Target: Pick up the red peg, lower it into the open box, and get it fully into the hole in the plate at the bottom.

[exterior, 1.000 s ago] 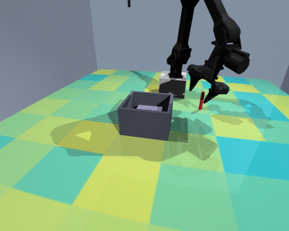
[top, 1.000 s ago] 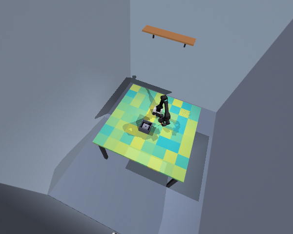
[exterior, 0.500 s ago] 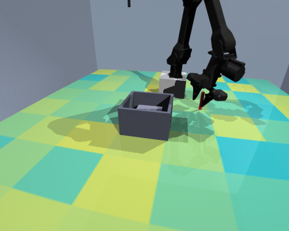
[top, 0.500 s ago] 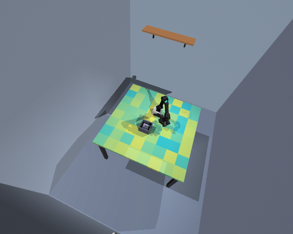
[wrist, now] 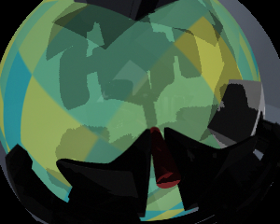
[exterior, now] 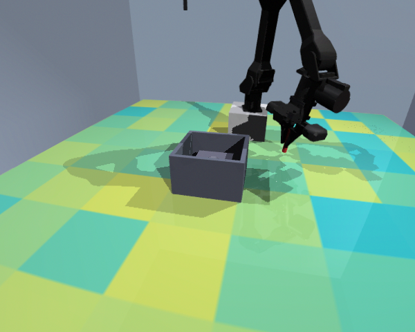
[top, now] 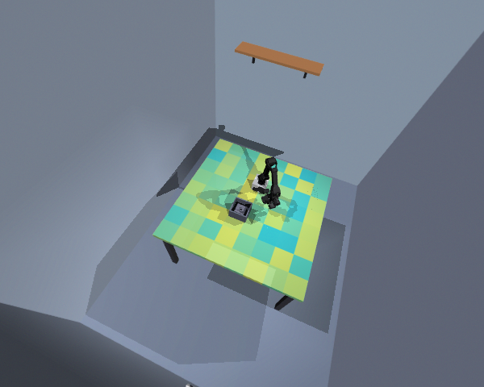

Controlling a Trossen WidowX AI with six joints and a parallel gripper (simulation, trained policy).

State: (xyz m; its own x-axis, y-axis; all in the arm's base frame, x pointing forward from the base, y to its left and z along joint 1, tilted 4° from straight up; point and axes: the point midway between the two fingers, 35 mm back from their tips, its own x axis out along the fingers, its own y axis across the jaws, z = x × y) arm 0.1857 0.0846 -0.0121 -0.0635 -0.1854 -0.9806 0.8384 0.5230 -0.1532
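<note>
Now: the plate 210 mm to the right of my gripper tip, 140 mm ahead of it and 10 mm above it. Round my gripper tip: red peg (10 mm to the left, 10 mm above); then dark grey box (210 mm to the right, 140 mm ahead, 10 mm below).
</note>
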